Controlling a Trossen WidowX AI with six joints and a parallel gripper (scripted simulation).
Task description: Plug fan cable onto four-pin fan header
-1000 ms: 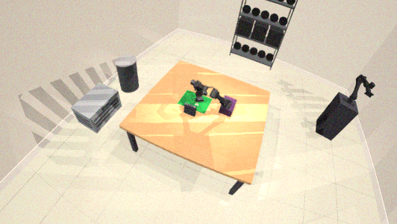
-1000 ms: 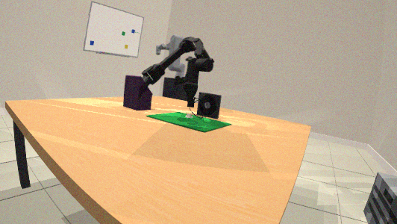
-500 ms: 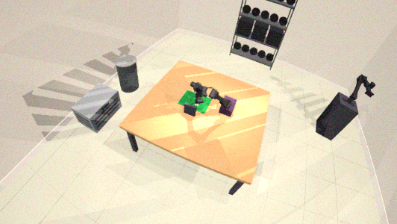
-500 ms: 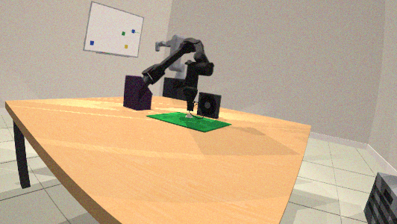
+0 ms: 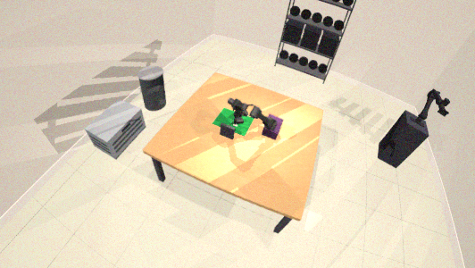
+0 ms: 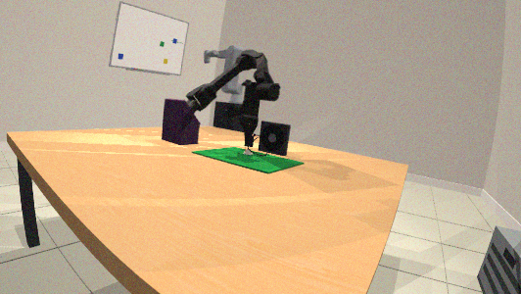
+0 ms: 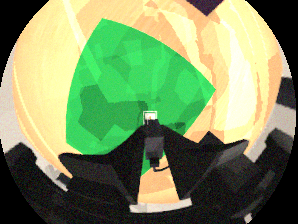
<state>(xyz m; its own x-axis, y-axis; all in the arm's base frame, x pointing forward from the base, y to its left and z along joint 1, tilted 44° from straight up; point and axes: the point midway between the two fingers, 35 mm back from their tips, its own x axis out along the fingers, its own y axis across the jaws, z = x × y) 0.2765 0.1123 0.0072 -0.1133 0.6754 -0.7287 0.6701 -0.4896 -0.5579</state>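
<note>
The dark fan plug lies 1 cm ahead of my gripper tip, 1 cm to the left of it and 1 cm above it. Also, from my gripper tip: green board (5 cm ahead, 3 cm to the right, 6 cm below); then black square fan (15 cm to the left, 2 cm above).
</note>
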